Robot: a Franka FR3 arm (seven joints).
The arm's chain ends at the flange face. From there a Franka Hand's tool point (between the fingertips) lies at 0.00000 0.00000 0.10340 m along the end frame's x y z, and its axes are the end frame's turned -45 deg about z.
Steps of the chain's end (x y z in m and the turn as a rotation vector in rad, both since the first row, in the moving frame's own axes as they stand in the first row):
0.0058 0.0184 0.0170 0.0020 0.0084 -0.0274
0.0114 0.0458 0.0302 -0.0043 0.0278 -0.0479
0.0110 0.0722 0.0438 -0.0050 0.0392 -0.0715
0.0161 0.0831 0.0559 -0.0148 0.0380 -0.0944
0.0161 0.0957 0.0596 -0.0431 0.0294 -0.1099
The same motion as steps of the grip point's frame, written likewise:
-0.0081 0.0176 0.0170 -0.0045 0.0074 -0.0274
-0.0226 0.0428 0.0302 -0.0227 0.0166 -0.0479
-0.0407 0.0620 0.0437 -0.0313 0.0242 -0.0715
-0.0455 0.0739 0.0558 -0.0373 0.0164 -0.0944
-0.0570 0.0844 0.0595 -0.0513 -0.0097 -0.1099

